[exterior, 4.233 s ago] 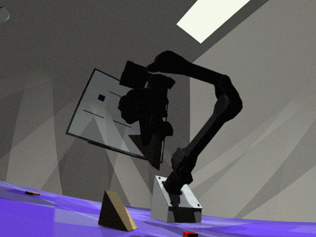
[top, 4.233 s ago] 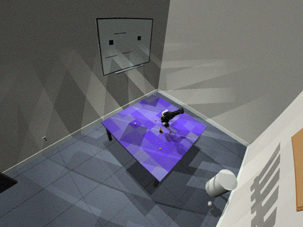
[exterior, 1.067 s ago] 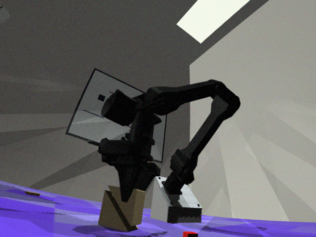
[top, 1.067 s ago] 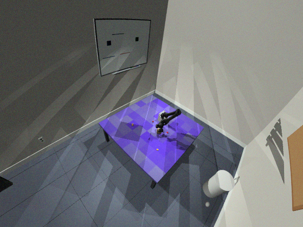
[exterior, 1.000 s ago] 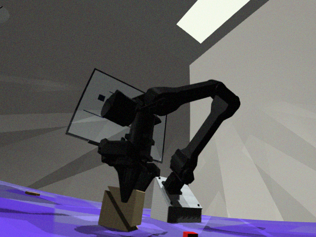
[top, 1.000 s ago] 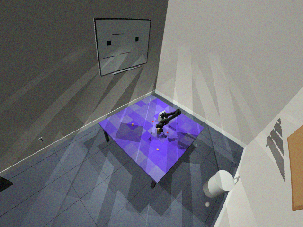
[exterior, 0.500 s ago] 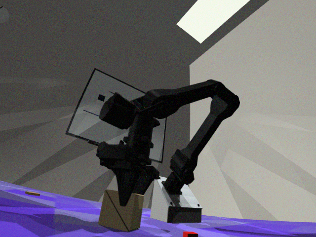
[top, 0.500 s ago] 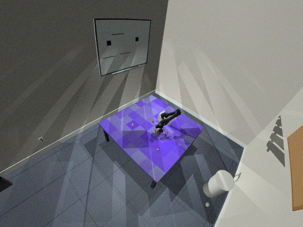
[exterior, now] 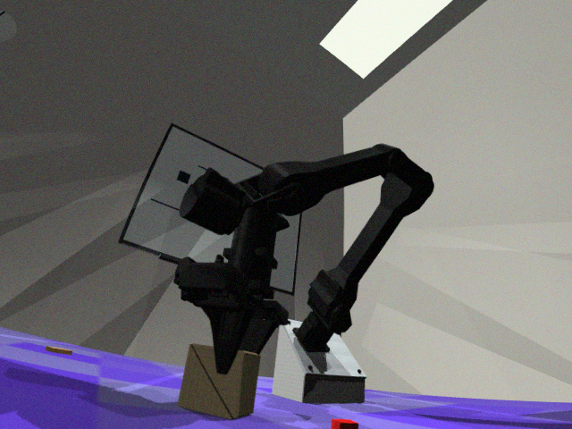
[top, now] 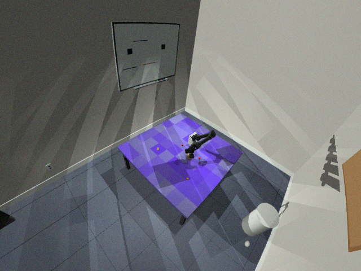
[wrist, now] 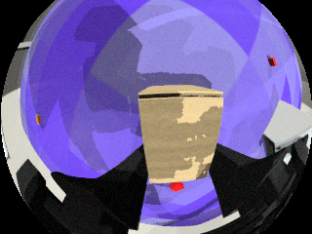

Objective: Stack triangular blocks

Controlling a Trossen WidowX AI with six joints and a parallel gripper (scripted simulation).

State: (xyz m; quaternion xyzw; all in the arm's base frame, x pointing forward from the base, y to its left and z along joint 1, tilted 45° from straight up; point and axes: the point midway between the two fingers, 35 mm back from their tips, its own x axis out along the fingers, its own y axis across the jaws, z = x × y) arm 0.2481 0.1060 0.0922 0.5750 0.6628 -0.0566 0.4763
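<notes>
The triangular block is 10 mm above my gripper tip.
</notes>
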